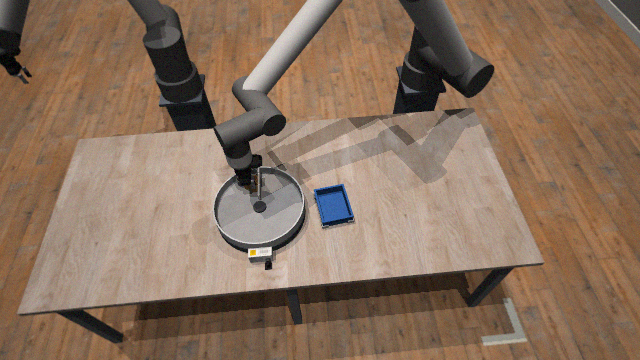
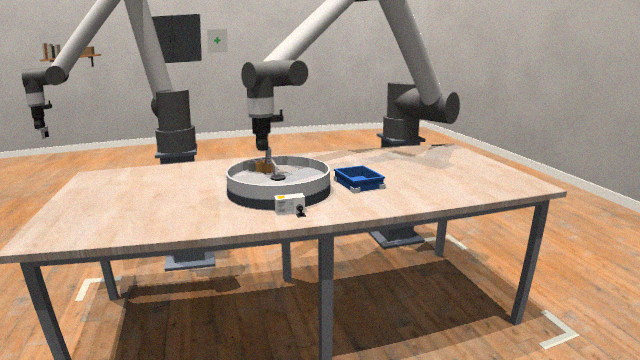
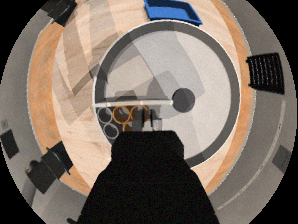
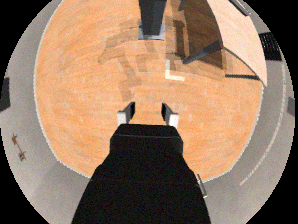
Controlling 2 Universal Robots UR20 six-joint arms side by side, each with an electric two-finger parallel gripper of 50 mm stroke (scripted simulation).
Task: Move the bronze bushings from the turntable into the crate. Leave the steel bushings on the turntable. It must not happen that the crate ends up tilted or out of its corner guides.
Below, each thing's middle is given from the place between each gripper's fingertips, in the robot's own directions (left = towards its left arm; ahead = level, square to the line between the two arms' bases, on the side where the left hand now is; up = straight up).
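There is the turntable point(image 1: 240, 214), 3 cm to the left of my left hand, 9 cm ahead of it and 6 cm below it. Going by their middles, the turntable is the nearest to my left hand of the things named here. The blue crate point(image 1: 334, 207), measured from that same left hand, sits 37 cm to the left, 8 cm ahead and 9 cm below.
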